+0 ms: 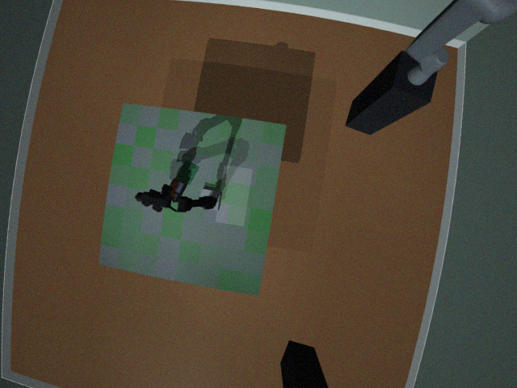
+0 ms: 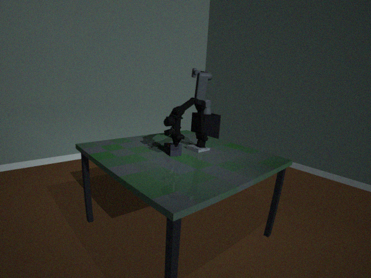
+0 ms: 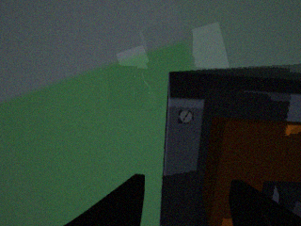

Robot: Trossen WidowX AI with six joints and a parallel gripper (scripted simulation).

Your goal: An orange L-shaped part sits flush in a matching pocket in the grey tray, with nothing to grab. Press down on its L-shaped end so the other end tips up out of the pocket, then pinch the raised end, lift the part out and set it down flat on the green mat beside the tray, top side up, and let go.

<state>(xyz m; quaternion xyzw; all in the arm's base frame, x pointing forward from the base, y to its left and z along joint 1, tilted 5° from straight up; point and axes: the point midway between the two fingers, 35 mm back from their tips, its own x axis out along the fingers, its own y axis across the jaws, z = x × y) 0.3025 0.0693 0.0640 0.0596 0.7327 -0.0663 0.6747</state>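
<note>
My gripper tip is now 10 mm past the orange L-shaped part, 50 mm to the left of it and 30 mm above it.
</note>
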